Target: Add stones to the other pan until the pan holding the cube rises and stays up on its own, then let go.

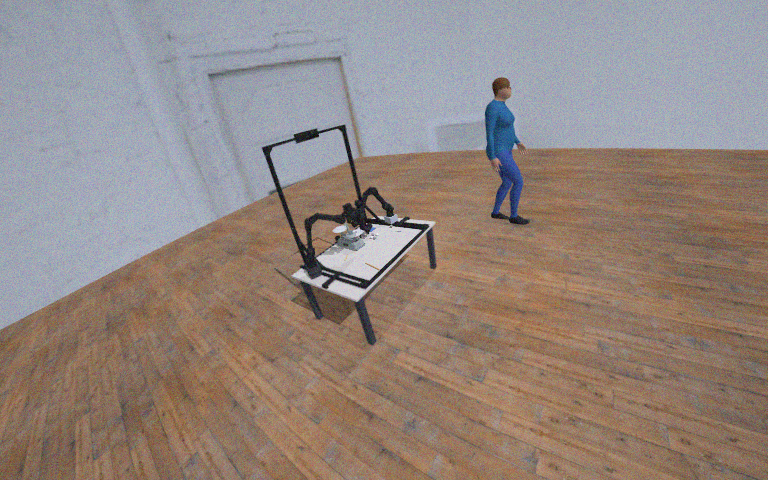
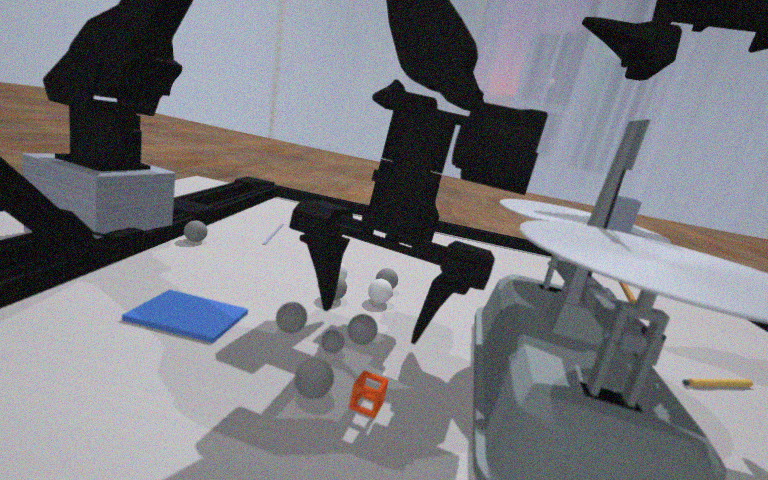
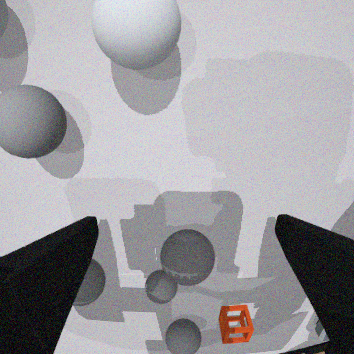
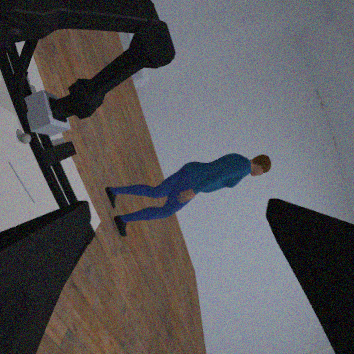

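Pixels of known places: left gripper, fingertip midpoint: (image 1: 364, 236) (image 2: 369, 325) (image 3: 188, 224); right gripper, fingertip midpoint: (image 1: 364, 207) (image 4: 179, 208); left arm's base, origin of the base link: (image 1: 390, 215) (image 2: 105, 163) (image 4: 57, 109); right arm's base, origin of the base link: (image 1: 312, 266).
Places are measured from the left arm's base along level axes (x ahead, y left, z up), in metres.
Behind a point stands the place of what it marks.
A balance with a grey base (image 2: 566, 430) @(z -0.030, x 0.516, y -0.130 m) (image 1: 352, 243) @(z -0.025, x 0.555, y 0.094 m) carries two white pans, a near pan (image 2: 702, 271) @(z 0.068, x 0.556, y -0.097 m) and a far pan (image 2: 523, 207) @(z 0.056, x 0.456, y 0.080 m). A blue-grey cube (image 2: 625, 212) @(z 0.076, x 0.537, y 0.055 m) shows behind the post, seemingly on the far pan. Round stones lie on the table: a white stone (image 2: 380, 290) @(z -0.068, x 0.334, y 0.061 m) (image 3: 136, 30) @(z -0.061, x 0.333, y 0.068 m), a large dark stone (image 2: 314, 378) @(z -0.066, x 0.359, y -0.128 m), a small stone (image 2: 332, 340) @(z -0.072, x 0.341, y -0.064 m) (image 3: 161, 286) @(z -0.072, x 0.339, y -0.048 m) and several more. My left gripper (image 2: 370, 326) @(z -0.078, x 0.352, y -0.007 m) (image 3: 188, 224) @(z -0.078, x 0.352, y -0.007 m) is open and empty above a grey stone (image 2: 362, 329) @(z -0.068, x 0.356, y -0.037 m) (image 3: 187, 257) @(z -0.064, x 0.351, y -0.015 m). My right gripper (image 4: 179, 208) @(z 0.310, x 0.450, y 0.269 m) is open and empty, high above the balance.
An orange open-frame cube (image 2: 369, 394) @(z -0.084, x 0.391, y -0.095 m) (image 3: 236, 324) @(z -0.070, x 0.391, y -0.094 m) lies beside the large dark stone. A blue flat pad (image 2: 185, 315) @(z -0.083, x 0.213, y -0.093 m) lies at the left. A yellow stick (image 2: 718, 383) @(z -0.083, x 0.681, y 0.151 m) lies right of the balance. A lone stone (image 2: 195, 230) @(z -0.069, x 0.077, y 0.059 m) rests near the black table frame. A person (image 1: 501, 150) (image 4: 190, 186) stands beyond the table.
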